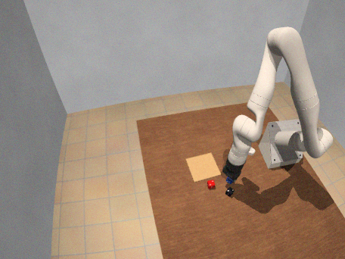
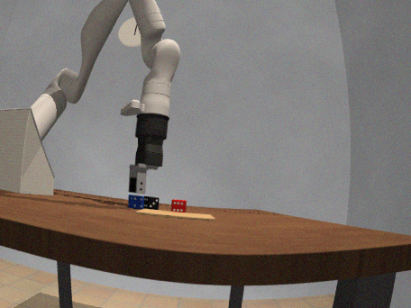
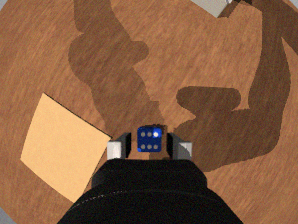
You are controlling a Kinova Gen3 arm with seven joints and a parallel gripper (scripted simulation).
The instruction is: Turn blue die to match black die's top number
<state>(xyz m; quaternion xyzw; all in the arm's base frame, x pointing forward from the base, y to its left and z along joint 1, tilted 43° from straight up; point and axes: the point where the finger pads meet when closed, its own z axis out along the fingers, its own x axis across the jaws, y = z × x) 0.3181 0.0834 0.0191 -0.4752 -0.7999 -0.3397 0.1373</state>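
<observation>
Right now my hand is 4 cm above the blue die. The rest, counted from my hand: red die: 10 cm ahead, 4 cm below; black die: 6 cm to the left, 4 cm below, 3 cm ahead; tan mat: 11 cm to the right, 10 cm ahead, 5 cm below.
</observation>
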